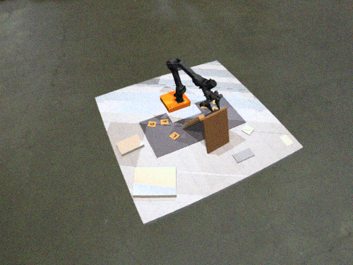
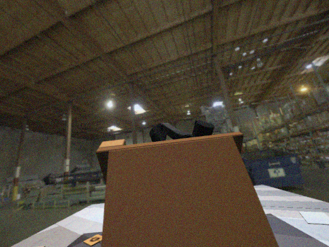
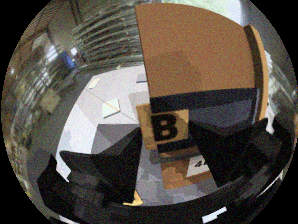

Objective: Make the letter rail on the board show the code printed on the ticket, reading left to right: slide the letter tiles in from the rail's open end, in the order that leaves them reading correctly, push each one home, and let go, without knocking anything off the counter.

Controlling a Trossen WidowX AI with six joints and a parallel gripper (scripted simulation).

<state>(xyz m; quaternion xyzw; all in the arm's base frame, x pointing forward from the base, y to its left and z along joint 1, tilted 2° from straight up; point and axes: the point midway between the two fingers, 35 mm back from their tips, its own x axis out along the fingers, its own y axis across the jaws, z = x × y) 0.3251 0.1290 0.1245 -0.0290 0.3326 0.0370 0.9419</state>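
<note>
Right now my gripper tip is 80 mm to the left of the white ticket, 80 mm above it and 50 mm past it. The rest, counted from my gripper tip: dark mat 160 mm below, 150 mm behind, 140 mm to the right; grey plate 340 mm ahead, 160 mm below, 30 mm to the left.
</note>
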